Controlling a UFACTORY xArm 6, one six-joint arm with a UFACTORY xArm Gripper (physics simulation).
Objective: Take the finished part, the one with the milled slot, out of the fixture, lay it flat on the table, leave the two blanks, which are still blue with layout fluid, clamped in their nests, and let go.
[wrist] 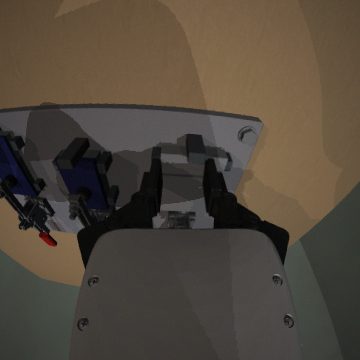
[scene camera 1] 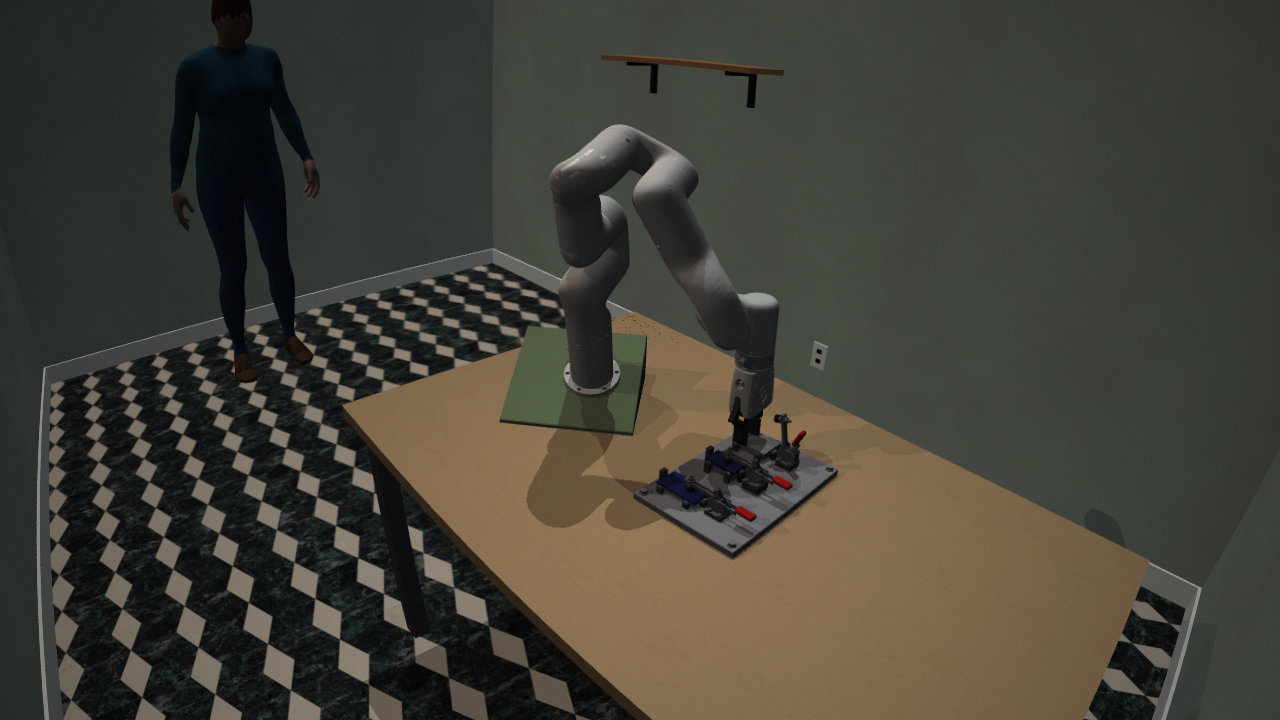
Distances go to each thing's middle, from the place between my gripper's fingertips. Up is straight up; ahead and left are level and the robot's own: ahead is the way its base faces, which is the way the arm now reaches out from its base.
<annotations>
Right now my hand is 20 mm short of the finished part (wrist: 182,190), 10 mm to the right of it and 10 mm above it. From my hand the other things lie so: grey fixture plate (scene camera 1: 772,505): 90 mm ahead, 90 mm to the right, 30 mm below.
</annotations>
